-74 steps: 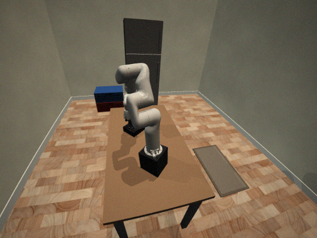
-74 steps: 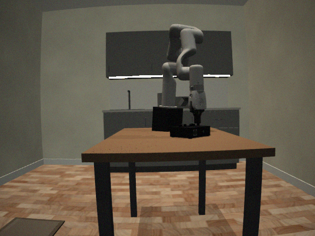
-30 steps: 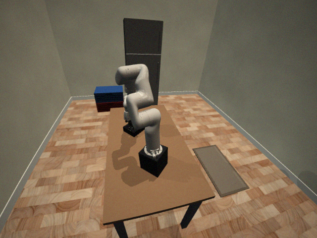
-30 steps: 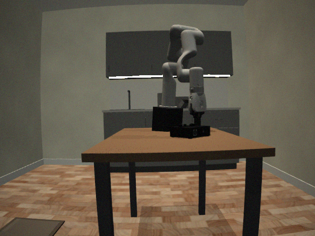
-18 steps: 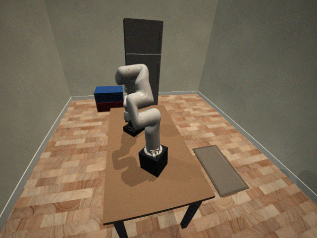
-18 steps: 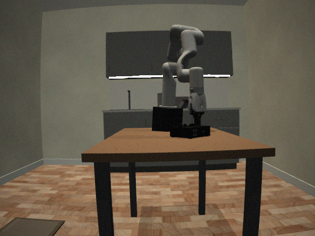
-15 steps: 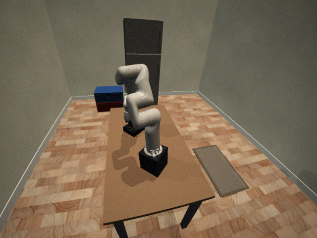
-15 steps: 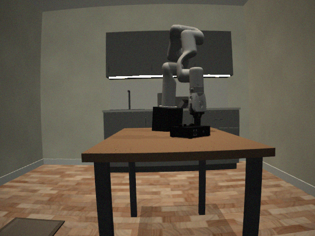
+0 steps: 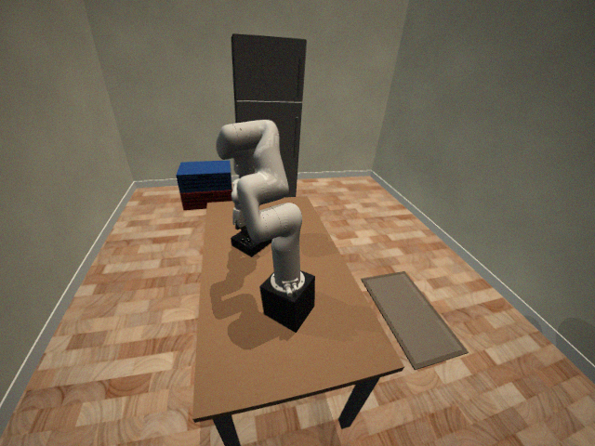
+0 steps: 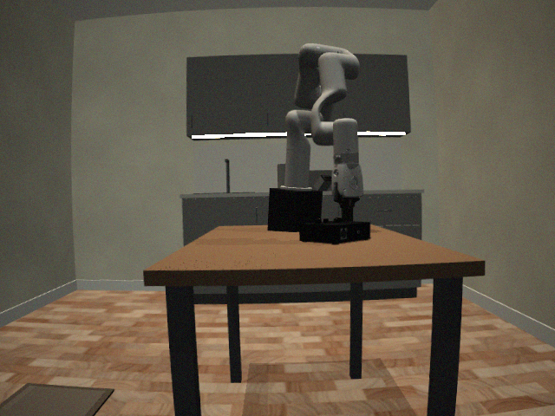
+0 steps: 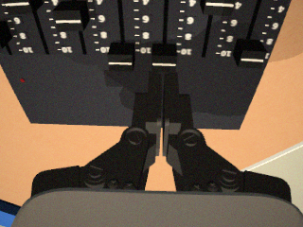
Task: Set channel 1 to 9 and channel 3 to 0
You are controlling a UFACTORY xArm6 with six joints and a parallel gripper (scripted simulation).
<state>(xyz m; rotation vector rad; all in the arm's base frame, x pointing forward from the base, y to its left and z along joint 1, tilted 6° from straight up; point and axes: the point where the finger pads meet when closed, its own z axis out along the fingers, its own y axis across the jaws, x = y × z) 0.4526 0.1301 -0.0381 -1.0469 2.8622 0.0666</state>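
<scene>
Now: the fader cap 5 cm behind my hand, 1 cm to the left of it and 1 cm below it.
</scene>
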